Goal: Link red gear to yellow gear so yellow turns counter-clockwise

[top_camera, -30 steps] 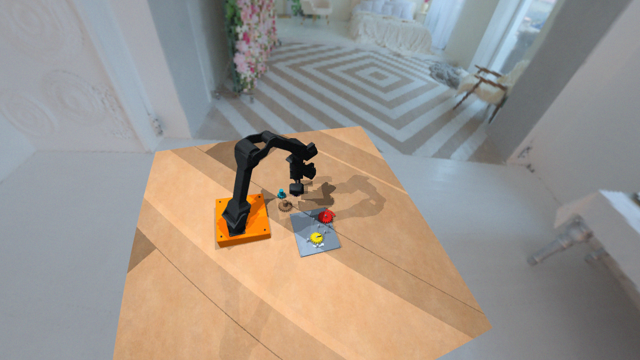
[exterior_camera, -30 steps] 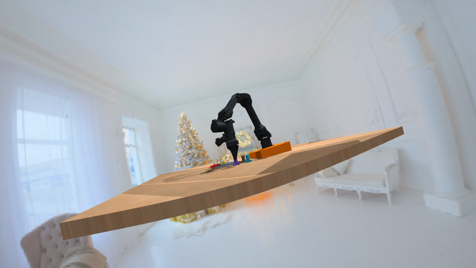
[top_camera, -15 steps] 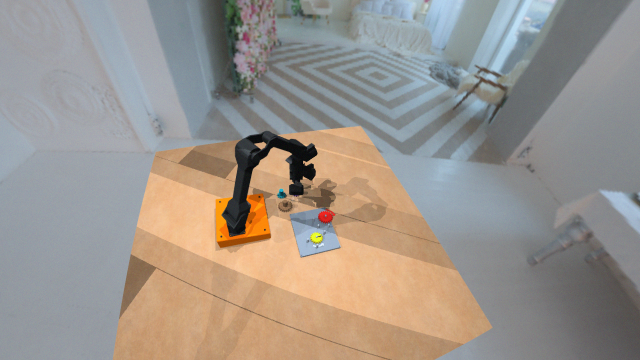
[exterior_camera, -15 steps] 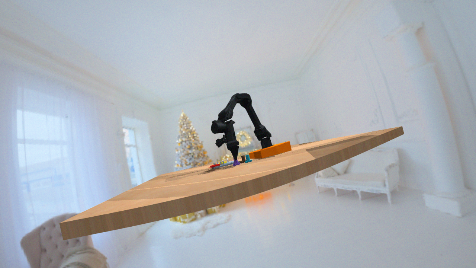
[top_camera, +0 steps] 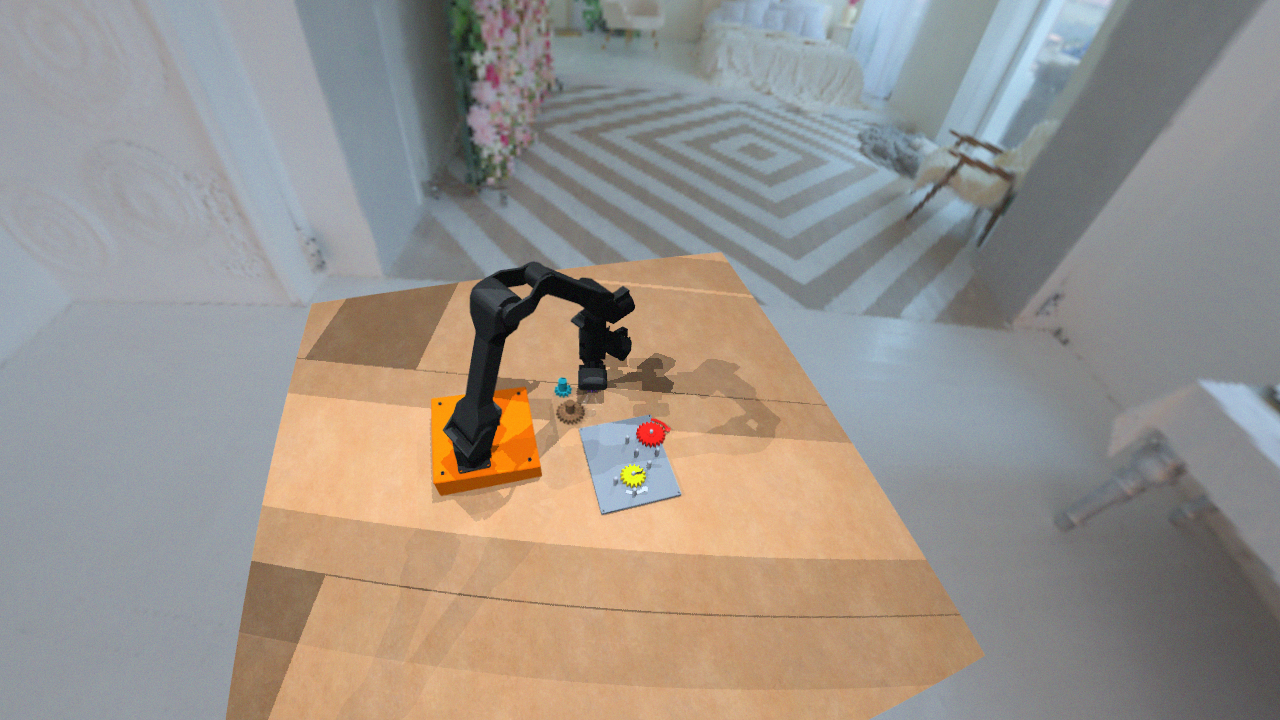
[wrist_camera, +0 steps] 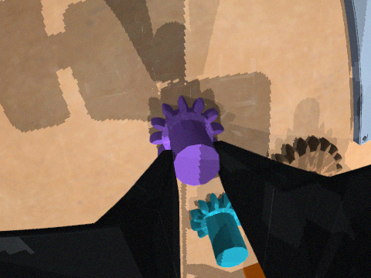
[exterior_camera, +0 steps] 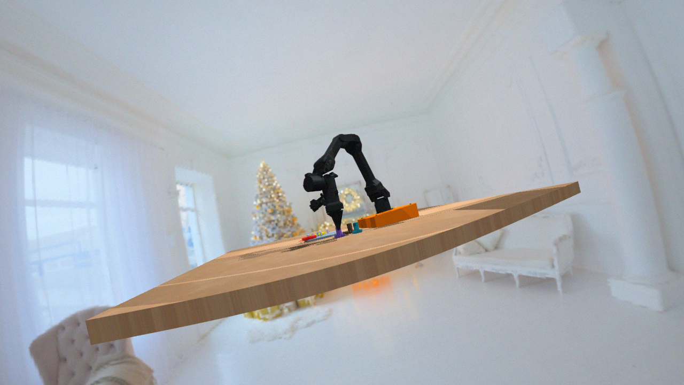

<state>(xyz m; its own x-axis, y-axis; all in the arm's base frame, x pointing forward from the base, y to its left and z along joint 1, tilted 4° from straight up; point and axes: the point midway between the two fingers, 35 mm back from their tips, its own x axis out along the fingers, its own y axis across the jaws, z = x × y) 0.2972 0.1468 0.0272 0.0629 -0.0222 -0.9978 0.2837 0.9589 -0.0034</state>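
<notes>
The red gear is 180 mm to the right of my gripper tip, 80 mm ahead of it and 10 mm below it. The rest, counted from my gripper tip: teal gear 70 mm behind, 10 mm to the left, 10 mm below; then purple gear 10 mm below; then brown gear 70 mm behind, 60 mm to the right, 10 mm below.
</notes>
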